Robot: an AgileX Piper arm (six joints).
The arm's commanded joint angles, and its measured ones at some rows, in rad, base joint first. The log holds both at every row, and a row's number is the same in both.
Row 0, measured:
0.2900, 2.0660, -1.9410, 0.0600, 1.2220, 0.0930
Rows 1 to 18, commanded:
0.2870, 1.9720, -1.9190, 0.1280, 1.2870, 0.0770
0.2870, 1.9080, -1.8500, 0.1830, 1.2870, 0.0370
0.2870, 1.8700, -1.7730, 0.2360, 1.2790, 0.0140
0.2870, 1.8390, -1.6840, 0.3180, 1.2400, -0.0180
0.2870, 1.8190, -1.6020, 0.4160, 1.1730, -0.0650
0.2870, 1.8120, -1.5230, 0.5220, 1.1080, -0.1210
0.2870, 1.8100, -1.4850, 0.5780, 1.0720, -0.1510
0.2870, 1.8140, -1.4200, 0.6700, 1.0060, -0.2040
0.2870, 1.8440, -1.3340, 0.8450, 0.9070, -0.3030
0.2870, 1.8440, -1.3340, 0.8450, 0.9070, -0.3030
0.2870, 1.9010, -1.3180, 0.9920, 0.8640, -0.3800
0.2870, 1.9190, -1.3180, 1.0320, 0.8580, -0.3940
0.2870, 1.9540, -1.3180, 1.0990, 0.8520, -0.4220
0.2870, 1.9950, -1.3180, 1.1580, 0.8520, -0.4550
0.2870, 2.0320, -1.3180, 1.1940, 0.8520, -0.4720
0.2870, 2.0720, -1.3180, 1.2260, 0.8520, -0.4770
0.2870, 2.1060, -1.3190, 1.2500, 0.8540, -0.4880
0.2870, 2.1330, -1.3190, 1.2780, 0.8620, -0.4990
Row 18, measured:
0.2900, 2.1020, -1.3220, 1.2230, 0.8520, -0.4650
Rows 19 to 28, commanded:
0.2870, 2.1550, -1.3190, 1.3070, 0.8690, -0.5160
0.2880, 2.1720, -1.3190, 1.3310, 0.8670, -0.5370
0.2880, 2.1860, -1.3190, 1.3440, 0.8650, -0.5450
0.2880, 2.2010, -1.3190, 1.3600, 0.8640, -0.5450
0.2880, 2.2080, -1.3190, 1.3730, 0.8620, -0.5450
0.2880, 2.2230, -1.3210, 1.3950, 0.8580, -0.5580
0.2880, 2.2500, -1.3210, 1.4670, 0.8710, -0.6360
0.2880, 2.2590, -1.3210, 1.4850, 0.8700, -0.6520
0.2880, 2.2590, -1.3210, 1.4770, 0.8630, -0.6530
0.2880, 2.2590, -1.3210, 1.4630, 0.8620, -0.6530
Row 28, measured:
0.2900, 2.2580, -1.3210, 1.4610, 0.8510, -0.6350
